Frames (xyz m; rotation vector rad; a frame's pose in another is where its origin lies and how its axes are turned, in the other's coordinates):
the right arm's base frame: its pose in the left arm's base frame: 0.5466 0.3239 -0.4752 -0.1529 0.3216 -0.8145
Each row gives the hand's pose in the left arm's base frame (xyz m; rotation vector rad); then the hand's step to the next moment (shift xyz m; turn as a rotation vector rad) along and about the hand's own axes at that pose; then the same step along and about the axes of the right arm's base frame.
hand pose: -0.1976 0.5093 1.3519 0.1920 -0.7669 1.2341
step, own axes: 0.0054 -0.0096 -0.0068 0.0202 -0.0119 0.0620
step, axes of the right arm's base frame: 0.0044 0.0111 0.0050 -0.0066 -0.0390 0.0532
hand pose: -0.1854 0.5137 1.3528 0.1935 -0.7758 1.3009
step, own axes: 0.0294 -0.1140 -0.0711 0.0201 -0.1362 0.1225
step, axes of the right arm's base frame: 0.0657 0.1124 0.0443 0.0832 -0.0450 0.1582
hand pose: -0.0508 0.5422 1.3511 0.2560 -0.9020 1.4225
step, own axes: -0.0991 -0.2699 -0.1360 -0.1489 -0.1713 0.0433
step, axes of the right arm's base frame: 0.2379 0.2056 0.0479 0.2273 -0.0046 0.0413
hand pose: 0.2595 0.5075 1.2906 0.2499 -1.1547 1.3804
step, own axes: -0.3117 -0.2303 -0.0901 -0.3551 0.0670 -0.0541
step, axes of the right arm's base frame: 0.3733 0.1260 -0.0557 0.2243 0.0027 -0.2885
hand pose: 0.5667 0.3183 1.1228 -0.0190 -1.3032 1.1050
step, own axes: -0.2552 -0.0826 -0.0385 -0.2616 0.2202 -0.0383
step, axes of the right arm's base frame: 0.2477 -0.0073 -0.1097 0.0518 0.0121 -0.3399
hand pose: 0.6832 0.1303 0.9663 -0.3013 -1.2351 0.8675
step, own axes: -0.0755 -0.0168 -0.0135 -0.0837 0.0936 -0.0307
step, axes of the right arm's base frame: 0.0647 -0.0204 -0.0396 0.0115 0.0275 -0.1258
